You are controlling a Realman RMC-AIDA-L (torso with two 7-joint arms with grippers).
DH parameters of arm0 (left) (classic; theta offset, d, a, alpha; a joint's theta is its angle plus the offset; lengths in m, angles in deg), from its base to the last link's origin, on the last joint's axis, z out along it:
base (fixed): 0 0 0 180
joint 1: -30.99 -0.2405 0 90
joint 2: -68.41 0 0 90
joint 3: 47.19 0.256 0 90
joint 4: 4.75 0 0 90
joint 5: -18 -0.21 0 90
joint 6: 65.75 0 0 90
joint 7: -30.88 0.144 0 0
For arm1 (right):
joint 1: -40.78 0.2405 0 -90
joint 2: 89.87 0 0 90
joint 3: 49.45 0.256 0 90
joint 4: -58.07 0 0 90
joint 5: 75.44 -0.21 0 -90
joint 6: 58 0 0 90
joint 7: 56.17 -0.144 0 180
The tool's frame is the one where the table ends.
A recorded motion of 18 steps. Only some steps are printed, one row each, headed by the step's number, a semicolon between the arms.
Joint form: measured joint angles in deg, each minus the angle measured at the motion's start. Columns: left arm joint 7, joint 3, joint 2, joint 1, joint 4, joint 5, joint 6; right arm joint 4, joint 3, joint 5, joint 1, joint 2, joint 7, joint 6.
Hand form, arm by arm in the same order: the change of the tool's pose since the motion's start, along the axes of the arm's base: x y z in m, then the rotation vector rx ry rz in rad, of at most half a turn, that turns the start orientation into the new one. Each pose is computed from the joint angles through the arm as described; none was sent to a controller.
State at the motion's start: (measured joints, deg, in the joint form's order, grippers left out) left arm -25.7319 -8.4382 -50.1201 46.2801 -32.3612 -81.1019 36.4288; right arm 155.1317 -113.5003 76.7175 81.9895 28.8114 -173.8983 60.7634
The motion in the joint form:
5: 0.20 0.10 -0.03 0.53 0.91 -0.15 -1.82; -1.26 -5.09 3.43 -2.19 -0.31 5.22 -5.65
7: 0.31 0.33 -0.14 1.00 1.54 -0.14 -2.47; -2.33 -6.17 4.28 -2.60 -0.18 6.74 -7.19
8: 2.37 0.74 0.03 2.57 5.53 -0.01 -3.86; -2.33 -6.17 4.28 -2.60 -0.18 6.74 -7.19
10: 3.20 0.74 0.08 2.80 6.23 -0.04 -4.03; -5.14 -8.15 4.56 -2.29 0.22 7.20 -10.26
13: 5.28 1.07 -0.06 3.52 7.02 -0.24 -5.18; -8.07 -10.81 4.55 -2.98 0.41 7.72 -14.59
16: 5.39 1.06 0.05 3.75 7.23 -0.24 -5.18; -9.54 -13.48 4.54 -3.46 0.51 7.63 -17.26
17: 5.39 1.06 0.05 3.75 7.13 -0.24 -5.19; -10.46 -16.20 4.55 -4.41 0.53 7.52 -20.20
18: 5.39 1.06 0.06 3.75 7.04 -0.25 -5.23; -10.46 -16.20 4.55 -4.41 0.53 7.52 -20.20
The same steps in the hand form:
5: -0.0014 0.0037 -0.0041 -0.0003 0.0119 0.0193; 0.0120 0.0072 -0.0093 -0.0038 -0.0914 0.0921
7: -0.0001 0.0056 -0.0074 -0.0052 0.0117 0.0222; 0.0161 0.0092 -0.0137 -0.0141 -0.1103 0.1109
8: 0.0025 0.0081 -0.0183 -0.0163 0.0023 0.0245; 0.0161 0.0092 -0.0137 -0.0141 -0.1103 0.1109
10: 0.0028 0.0081 -0.0200 -0.0133 0.0043 0.0200; 0.0170 0.0147 -0.0262 -0.0292 -0.1161 0.1290
13: 0.0043 0.0109 -0.0248 -0.0020 0.0268 0.0024; 0.0229 0.0194 -0.0402 -0.0371 -0.1227 0.1482
16: 0.0048 0.0119 -0.0246 -0.0020 0.0271 -0.0007; 0.0249 0.0207 -0.0510 -0.0474 -0.1343 0.1672
17: 0.0048 0.0121 -0.0244 -0.0010 0.0283 -0.0016; 0.0281 0.0211 -0.0605 -0.0488 -0.1451 0.1886
18: 0.0047 0.0123 -0.0241 0.0000 0.0301 -0.0020; 0.0281 0.0211 -0.0605 -0.0488 -0.1451 0.1886

